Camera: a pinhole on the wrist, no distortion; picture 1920 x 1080 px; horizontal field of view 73.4 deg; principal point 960.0 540.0 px. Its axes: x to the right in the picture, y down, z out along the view. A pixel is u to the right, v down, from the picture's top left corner.
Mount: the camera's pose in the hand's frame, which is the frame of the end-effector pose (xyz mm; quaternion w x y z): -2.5 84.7 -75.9 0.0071 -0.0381 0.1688 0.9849
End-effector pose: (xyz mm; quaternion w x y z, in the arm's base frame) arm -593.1 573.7 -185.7 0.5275 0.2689 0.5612 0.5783
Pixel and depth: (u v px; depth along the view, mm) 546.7 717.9 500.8
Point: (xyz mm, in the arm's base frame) -297.5 874.6 51.3
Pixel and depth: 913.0 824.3 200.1
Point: -508.5 630.7 -51.6
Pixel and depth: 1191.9 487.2 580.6
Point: -231.5 660.4 238.7
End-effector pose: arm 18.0 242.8 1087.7 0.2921 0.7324 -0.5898 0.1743
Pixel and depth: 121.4 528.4 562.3
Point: -213.3 -343.1 973.7
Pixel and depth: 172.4 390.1 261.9
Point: -157.2 0.8 1083.0
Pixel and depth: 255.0 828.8 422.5
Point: -98.8 -158.6 949.9
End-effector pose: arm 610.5 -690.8 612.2 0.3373 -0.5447 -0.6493 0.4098
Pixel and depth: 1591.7 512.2 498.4
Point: 446.1 -1010.9 218.1
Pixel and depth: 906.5 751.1 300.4
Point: 474.5 -730.9 390.2
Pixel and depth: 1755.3 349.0 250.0
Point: 609.8 -869.4 372.1
